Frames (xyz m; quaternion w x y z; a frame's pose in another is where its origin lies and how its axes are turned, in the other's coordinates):
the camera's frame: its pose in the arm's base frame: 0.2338 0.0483 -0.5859 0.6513 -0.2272 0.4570 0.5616
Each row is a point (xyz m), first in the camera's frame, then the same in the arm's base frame.
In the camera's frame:
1: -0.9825 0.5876 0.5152
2: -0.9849 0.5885 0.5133
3: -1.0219 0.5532 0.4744
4: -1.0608 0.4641 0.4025
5: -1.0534 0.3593 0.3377
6: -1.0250 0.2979 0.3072
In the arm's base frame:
1: -0.0953 0.1068 0.6242
2: -0.0966 0.1043 0.6255
3: -0.0749 0.0440 0.6307
4: -0.0138 -0.0582 0.6099
5: 0.0622 -0.1347 0.5498
6: 0.1081 -0.1608 0.4977

